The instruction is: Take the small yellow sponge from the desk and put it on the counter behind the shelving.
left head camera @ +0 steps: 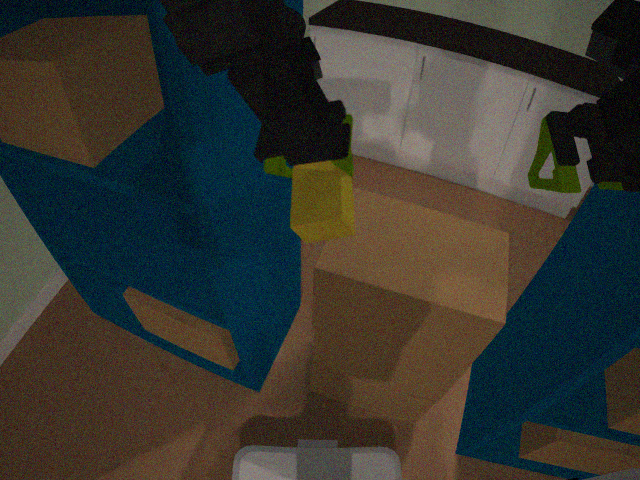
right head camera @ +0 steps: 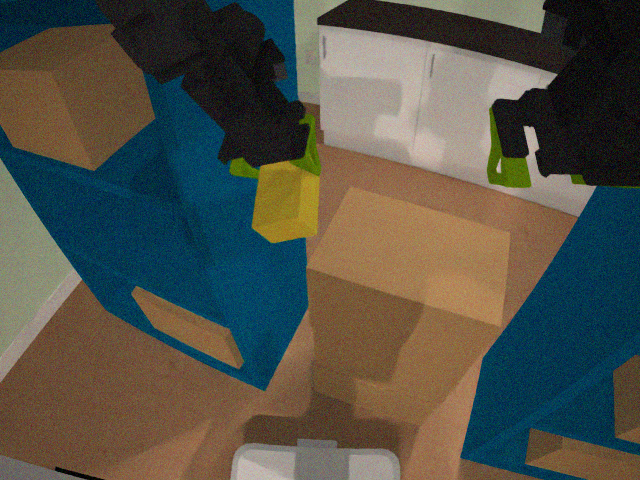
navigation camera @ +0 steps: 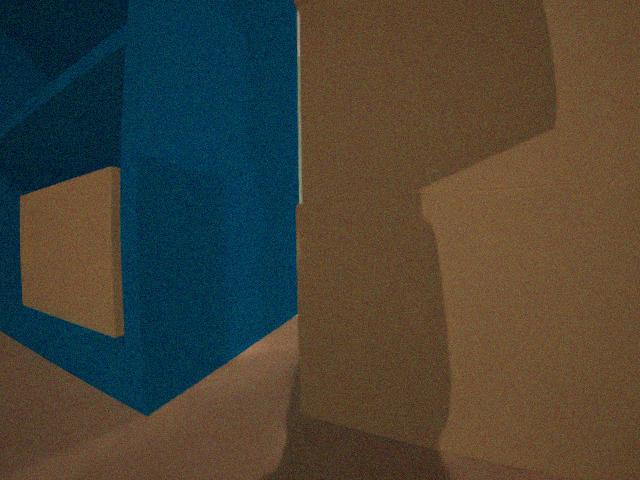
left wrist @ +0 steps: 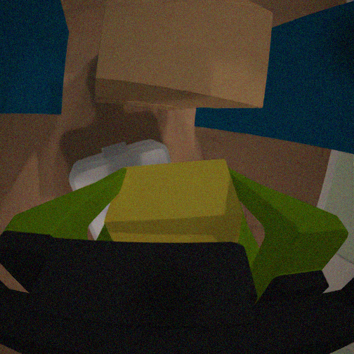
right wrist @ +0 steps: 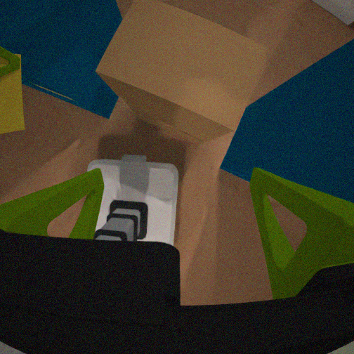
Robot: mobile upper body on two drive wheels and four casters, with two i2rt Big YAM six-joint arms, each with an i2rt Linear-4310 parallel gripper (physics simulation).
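Frame: origin at the left arm's base, x ahead, y left, z up, level; metres.
Where they show: left gripper, fingertip midpoint: (left head camera: 329,175); right gripper, fingertip midpoint: (left head camera: 566,181) (right head camera: 532,176).
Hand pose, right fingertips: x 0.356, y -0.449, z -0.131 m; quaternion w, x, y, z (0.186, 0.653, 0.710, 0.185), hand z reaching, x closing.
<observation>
Each offset is from my right fingertips to the top centre of the thing. "spot": to the spot under its first point. Level surfaces: height alone.
The yellow sponge {0.065 m down, 0.083 m ahead, 0.246 m left} (left head camera: 317,198) (right head camera: 286,198) (left wrist: 172,192) (right wrist: 10,102) is held in the air between the green fingers of my left gripper (left head camera: 317,167) (right head camera: 281,167) (left wrist: 175,176), which is shut on it. My right gripper (left head camera: 589,187) (right head camera: 553,181) (right wrist: 176,176) is open and empty at the right of both head views. The counter {0.369 m down} (left head camera: 454,38) (right head camera: 439,29) has a dark top and white doors and stands at the back, beyond the blue shelving (left head camera: 248,289) (right head camera: 258,294) (navigation camera: 217,232). The desk does not show clearly.
A large cardboard box (left head camera: 413,248) (right head camera: 413,248) (left wrist: 180,50) (right wrist: 180,65) (navigation camera: 372,310) stands between the blue shelving and a second blue shelf unit {spot: 0.607 m down, 0.146 m ahead, 0.384 m right} (left head camera: 547,330) (right head camera: 558,330) at the right. My pale base (left head camera: 268,465) (right head camera: 268,465) is just in front of the box. Smaller boxes sit in the shelves.
</observation>
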